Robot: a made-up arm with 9 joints.
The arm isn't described. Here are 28 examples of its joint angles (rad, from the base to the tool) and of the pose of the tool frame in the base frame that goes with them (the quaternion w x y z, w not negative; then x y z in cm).
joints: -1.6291 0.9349 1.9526 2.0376 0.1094 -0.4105 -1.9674 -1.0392 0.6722
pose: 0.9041 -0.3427 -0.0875 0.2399 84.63 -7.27 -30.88
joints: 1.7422 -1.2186 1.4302 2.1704 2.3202 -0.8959 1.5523 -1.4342 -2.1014
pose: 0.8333 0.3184 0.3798 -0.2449 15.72 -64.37 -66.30
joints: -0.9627 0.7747 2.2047 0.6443 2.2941 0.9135 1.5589 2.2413 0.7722
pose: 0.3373 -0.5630 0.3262 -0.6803 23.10 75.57 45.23
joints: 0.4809 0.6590 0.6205 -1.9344 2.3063 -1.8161 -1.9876 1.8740 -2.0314
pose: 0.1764 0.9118 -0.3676 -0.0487 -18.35 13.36 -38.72
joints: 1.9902 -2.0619 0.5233 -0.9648 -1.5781 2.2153 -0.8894 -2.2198 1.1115
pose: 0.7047 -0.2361 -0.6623 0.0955 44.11 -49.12 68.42
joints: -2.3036 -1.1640 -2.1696 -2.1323 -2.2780 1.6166 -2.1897 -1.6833 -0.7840
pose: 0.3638 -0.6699 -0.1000 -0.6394 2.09 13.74 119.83
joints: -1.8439 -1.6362 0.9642 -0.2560 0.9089 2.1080 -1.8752 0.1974 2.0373
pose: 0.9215 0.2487 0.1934 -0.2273 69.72 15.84 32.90
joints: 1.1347 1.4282 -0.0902 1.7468 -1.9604 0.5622 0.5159 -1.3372 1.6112
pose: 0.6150 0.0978 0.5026 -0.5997 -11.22 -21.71 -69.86
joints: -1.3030 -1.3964 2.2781 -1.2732 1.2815 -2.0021 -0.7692 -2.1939 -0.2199
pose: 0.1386 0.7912 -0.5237 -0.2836 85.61 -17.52 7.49
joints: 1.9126 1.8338 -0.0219 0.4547 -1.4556 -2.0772 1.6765 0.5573 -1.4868
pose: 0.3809 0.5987 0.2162 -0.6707 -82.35 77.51 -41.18
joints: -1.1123 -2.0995 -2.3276 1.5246 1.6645 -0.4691 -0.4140 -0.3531 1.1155
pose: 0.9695 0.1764 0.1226 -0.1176 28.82 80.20 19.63
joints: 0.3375 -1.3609 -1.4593 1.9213 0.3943 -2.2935 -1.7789 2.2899 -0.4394
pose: 0.0788 0.5988 0.6887 -0.4012 -63.51 21.15 -15.57
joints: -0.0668 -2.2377 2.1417 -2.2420 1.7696 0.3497 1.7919 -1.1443 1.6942
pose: 0.3836 0.3331 0.3581 0.7834 -27.19 86.98 57.08
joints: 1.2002 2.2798 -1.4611 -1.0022 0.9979 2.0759 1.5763 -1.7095 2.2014
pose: 0.3051 0.0873 -0.5738 -0.7551 -73.38 23.55 26.21
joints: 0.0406 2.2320 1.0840 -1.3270 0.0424 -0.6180 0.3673 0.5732 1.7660
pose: 0.8412 -0.5268 -0.0180 0.1207 -53.01 51.78 9.32
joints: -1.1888 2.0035 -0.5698 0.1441 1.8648 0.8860 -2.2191 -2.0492 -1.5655
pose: 0.3749 0.1179 0.1331 -0.9099 -70.17 -58.61 31.17
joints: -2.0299 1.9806 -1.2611 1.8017 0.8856 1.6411 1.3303 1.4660 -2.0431
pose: 0.0837 0.6836 0.1229 -0.7145 -7.77 -0.94 76.83
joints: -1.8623 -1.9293 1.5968 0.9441 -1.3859 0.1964 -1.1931 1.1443 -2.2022
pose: 0.2094 -0.6801 0.6884 0.1403 78.94 80.44 4.36
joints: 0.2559 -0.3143 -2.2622 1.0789 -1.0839 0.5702 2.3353 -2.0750 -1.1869
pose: 0.7000 0.6568 -0.1771 -0.2174 69.10 -16.74 -44.85
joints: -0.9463 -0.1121 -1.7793 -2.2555 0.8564 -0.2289 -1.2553 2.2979 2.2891
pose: 0.9642 -0.0787 0.1955 -0.1610 -70.42 -22.90 2.68
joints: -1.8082 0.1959 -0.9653 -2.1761 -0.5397 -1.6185 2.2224 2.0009 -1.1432
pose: 0.5140 0.5198 -0.4870 0.4780 52.47 7.32 -7.40
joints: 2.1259 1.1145 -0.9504 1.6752 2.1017 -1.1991 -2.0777 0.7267 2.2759
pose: 0.6711 0.5019 0.2922 -0.4607 -15.77 3.85 23.18
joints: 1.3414 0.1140 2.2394 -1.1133 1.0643 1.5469 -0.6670 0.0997 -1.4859
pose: 0.4474 0.6359 0.6270 -0.0473 -89.28 -58.61 -103.81
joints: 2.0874 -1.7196 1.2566 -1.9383 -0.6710 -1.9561 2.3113 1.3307 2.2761
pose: 0.3702 -0.7251 0.4422 -0.3763 28.32 -7.08 -21.66
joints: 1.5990 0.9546 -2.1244 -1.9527 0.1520 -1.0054 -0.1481 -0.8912 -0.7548
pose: 0.3402 0.6878 0.6412 -0.0002 -112.47 65.20 -15.28
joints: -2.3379 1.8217 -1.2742 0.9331 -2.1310 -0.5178 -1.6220 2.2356 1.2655
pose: 0.2969 -0.8039 0.1212 0.5009 25.53 22.00 75.90
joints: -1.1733 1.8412 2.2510 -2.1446 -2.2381 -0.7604 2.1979 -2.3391 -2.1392
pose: 0.4233 -0.8628 0.2415 -0.1344 24.36 -21.60 35.39
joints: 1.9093 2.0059 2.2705 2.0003 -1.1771 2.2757 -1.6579 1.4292 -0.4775
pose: 0.5158 0.6074 -0.3982 0.4543 59.63 35.08 -28.82
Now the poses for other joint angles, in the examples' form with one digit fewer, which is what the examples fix.
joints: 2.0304 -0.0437 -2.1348 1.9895 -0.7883 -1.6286 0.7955 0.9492 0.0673
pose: 0.896 -0.262 -0.311 -0.182 -2.2 -61.5 -49.2
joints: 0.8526 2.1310 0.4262 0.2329 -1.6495 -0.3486 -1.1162 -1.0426 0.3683
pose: 0.326 -0.401 -0.577 0.632 34.0 118.6 32.8
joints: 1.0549 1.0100 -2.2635 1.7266 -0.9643 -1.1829 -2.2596 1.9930 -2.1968
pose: 0.342 -0.439 -0.015 -0.831 16.8 35.3 -22.8
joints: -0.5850 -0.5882 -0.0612 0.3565 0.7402 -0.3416 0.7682 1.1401 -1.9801
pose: 0.487 0.642 0.032 0.591 28.1 39.6 -110.5
